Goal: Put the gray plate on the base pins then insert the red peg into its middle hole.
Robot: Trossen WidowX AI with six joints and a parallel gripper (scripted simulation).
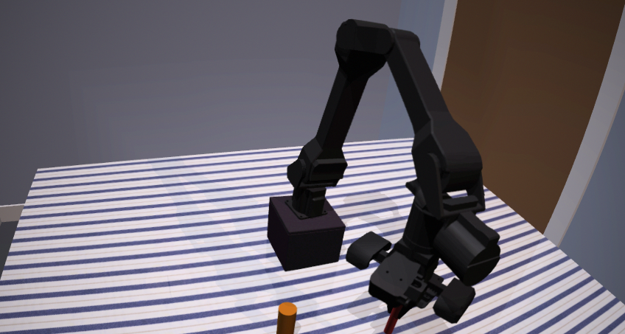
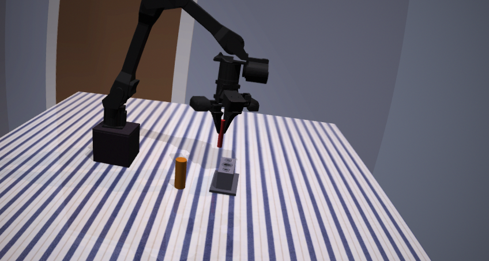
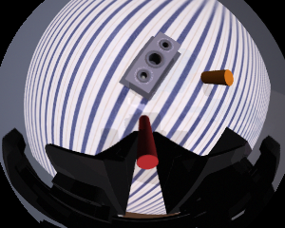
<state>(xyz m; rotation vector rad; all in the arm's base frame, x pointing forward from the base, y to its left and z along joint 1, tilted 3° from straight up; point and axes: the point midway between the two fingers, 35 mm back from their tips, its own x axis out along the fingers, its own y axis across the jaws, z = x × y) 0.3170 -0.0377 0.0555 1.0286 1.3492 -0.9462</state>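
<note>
The gray plate is 9 cm to the right of my gripper tip, 7 cm below it and 1 cm ahead of it. The rest, counted from my gripper tip: red peg: right at my gripper tip; then orange cylinder: 12 cm to the right, 11 cm behind, 7 cm below; then flat base: 11 cm below, 9 cm to the right, 1 cm ahead.
</note>
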